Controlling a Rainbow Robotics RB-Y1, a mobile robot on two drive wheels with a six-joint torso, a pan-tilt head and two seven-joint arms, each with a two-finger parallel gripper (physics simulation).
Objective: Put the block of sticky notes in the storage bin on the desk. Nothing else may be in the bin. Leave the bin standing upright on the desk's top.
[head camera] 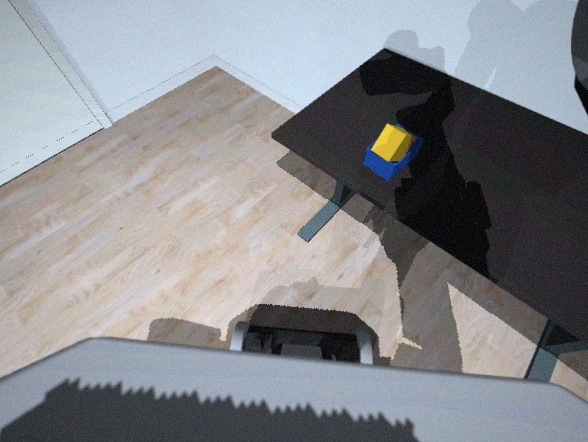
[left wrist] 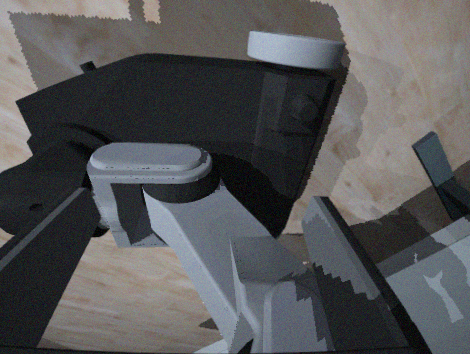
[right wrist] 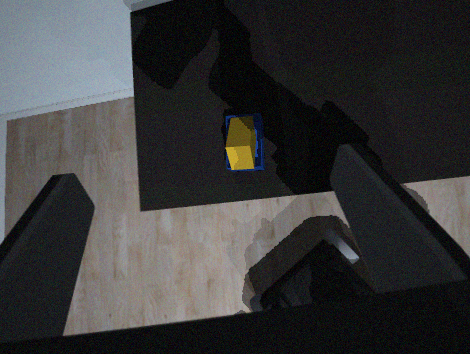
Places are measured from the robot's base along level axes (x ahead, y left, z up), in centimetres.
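Pixels of known places: left gripper, between the fingertips: (left wrist: pixel 202 206); right gripper, between the fingertips: (right wrist: pixel 212 176); robot's base, origin of its link: (right wrist: pixel 301 274).
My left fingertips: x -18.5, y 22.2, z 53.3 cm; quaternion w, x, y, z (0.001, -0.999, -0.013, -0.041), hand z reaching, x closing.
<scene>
Ahead of a thing's pixels: the offset from my left fingertips to its top centre. Level surfaces: height alone.
The yellow block of sticky notes @[dz +33.8, dx +73.8, dy -47.2 cm] (head camera: pixel 392 142) (right wrist: pixel 242 145) sits inside the blue storage bin @[dz +26.3, dx +73.9, dy -47.8 cm] (head camera: pixel 377 166) (right wrist: pixel 262 162) and sticks up above its rim. Its lower part is hidden by the bin's walls. The bin stands upright on the dark desk @[dz +18.8 cm] (head camera: pixel 340 117) (right wrist: pixel 175 175). No other object shows in the bin, though part of its inside is hidden by the block. My right gripper (right wrist: pixel 212 176) is open and empty, high above the desk and apart from the bin and block. My left gripper (left wrist: pixel 202 206) is open and empty, over the robot's base and the floor.
The desk's left corner and front edge show in the head view, with a grey desk foot (head camera: pixel 318 221) below. A pale wall (head camera: pixel 300 40) stands behind the desk. The robot's dark base (left wrist: pixel 200 100) is below the left gripper. Part of an arm (head camera: pixel 580 50) shows at the right edge.
</scene>
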